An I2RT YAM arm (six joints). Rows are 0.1 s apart.
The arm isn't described. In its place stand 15 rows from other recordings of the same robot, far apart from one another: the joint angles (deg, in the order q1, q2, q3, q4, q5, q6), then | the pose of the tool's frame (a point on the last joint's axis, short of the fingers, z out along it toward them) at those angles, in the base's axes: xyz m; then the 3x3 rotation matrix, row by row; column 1 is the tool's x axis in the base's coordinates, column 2 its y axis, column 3 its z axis.
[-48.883, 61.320, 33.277, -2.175, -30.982, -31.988] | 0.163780 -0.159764 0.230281; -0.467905 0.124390 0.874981; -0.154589 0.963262 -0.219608; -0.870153 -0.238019 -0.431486
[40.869, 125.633, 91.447, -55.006, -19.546, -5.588] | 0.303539 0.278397 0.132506; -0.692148 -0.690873 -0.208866; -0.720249 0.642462 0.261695; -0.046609 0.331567 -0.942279
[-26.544, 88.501, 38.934, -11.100, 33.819, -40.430] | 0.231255 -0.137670 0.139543; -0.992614 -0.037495 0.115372; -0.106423 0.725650 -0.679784; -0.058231 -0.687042 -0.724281
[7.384, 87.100, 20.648, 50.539, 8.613, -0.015] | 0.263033 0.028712 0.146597; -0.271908 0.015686 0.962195; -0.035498 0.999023 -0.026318; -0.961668 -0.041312 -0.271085
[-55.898, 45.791, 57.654, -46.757, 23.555, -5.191] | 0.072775 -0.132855 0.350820; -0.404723 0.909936 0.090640; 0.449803 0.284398 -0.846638; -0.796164 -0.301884 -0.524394
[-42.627, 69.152, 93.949, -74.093, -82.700, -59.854] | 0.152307 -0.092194 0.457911; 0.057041 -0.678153 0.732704; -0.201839 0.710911 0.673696; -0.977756 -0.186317 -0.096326
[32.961, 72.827, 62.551, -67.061, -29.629, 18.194] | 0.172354 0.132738 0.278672; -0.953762 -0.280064 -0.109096; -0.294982 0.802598 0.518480; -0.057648 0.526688 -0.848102
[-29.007, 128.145, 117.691, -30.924, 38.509, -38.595] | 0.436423 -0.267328 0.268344; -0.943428 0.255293 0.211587; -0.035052 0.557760 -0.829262; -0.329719 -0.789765 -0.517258
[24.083, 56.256, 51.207, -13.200, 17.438, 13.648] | 0.209964 0.082161 0.337422; -0.308368 -0.058364 0.949475; 0.108745 0.989410 0.096137; -0.945031 0.132897 -0.298756
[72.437, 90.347, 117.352, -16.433, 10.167, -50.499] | 0.102501 0.303025 0.562206; 0.718907 -0.520893 0.460264; -0.245568 0.429129 0.869221; -0.650284 -0.737915 0.180590
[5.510, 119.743, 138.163, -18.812, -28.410, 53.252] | 0.465973 0.061967 0.476342; -0.451205 -0.328407 0.829797; 0.664520 0.497004 0.558033; -0.595674 0.803203 -0.006018
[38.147, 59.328, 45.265, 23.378, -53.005, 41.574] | 0.164673 0.165494 0.354683; -0.562729 -0.826222 -0.026345; 0.065770 -0.076519 0.994897; -0.824021 0.558124 0.097400
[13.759, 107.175, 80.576, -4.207, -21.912, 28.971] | 0.420152 0.116558 0.254869; -0.692867 -0.224475 0.685234; 0.292992 0.780676 0.551997; -0.658855 0.583229 -0.475135
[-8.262, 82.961, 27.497, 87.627, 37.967, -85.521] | 0.256501 -0.059377 0.262036; -0.585619 0.574292 0.572049; -0.709164 -0.021179 -0.704725; -0.392602 -0.818377 0.419670
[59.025, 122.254, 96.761, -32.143, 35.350, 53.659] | 0.255956 0.386385 0.198443; -0.692520 0.030215 0.720766; 0.122867 0.989465 0.076573; -0.710859 0.141587 -0.688936
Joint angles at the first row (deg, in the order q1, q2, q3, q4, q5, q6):
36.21 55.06 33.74 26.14 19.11 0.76
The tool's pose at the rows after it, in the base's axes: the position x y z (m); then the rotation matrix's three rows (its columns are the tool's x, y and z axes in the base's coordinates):
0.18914 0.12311 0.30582; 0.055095 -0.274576 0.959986; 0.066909 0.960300 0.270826; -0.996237 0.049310 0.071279
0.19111 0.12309 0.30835; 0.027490 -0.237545 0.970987; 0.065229 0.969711 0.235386; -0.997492 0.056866 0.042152
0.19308 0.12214 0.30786; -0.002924 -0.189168 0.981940; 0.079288 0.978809 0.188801; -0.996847 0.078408 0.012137
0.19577 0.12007 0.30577; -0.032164 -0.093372 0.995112; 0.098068 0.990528 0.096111; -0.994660 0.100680 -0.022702
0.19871 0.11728 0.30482; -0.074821 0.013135 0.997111; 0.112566 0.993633 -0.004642; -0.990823 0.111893 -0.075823
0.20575 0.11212 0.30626; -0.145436 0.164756 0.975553; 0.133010 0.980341 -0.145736; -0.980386 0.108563 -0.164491
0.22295 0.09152 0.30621; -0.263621 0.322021 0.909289; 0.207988 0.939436 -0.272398; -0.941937 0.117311 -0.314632
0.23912 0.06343 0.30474; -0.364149 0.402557 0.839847; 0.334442 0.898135 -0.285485; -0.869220 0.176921 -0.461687
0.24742 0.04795 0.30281; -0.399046 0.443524 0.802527; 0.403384 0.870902 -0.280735; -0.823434 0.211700 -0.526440
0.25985 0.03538 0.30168; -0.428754 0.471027 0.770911; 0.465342 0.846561 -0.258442; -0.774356 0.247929 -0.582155
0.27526 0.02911 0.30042; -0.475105 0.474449 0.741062; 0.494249 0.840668 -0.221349; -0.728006 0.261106 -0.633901
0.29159 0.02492 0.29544; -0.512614 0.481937 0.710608; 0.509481 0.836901 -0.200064; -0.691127 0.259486 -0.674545
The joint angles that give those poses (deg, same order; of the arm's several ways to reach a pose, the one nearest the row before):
36.21 54.86 33.87 25.35 20.40 1.31
36.23 55.20 35.34 22.48 22.58 2.26
36.13 55.58 36.17 20.18 25.24 4.17
36.04 56.23 36.91 17.81 30.51 6.55
35.74 56.94 38.56 13.01 35.89 9.60
34.45 58.80 42.59 3.37 42.22 15.02
27.97 62.10 48.76 -11.64 41.84 24.36
19.38 64.90 53.29 -21.88 33.23 31.44
14.83 66.59 55.12 -25.33 28.48 34.04
10.86 69.46 57.67 -27.62 23.52 35.91
8.45 73.40 61.03 -29.78 19.14 36.26
6.86 77.61 63.89 -30.97 16.47 36.25

